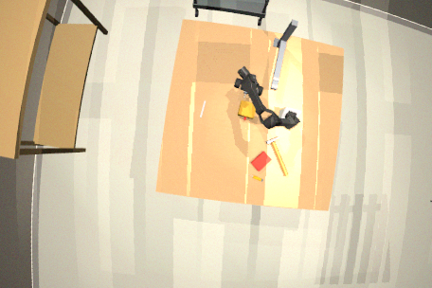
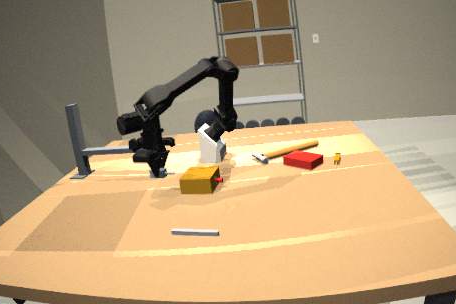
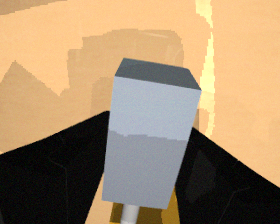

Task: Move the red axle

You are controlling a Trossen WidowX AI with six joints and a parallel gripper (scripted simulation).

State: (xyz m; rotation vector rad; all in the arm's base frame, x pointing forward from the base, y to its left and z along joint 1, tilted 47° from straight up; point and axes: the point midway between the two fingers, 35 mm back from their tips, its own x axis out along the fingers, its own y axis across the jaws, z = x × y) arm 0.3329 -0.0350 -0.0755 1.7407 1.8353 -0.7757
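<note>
The yellow beam lies 40 mm behind my gripper tip, 120 mm to the left of it and 30 mm below it. Also, from my gripper tip: grey block: 20 mm to the left, 10 mm above; then red block: 240 mm behind, 430 mm to the left, 40 mm below; then thin grey bar: 250 mm ahead, 200 mm to the left, 50 mm below.
</note>
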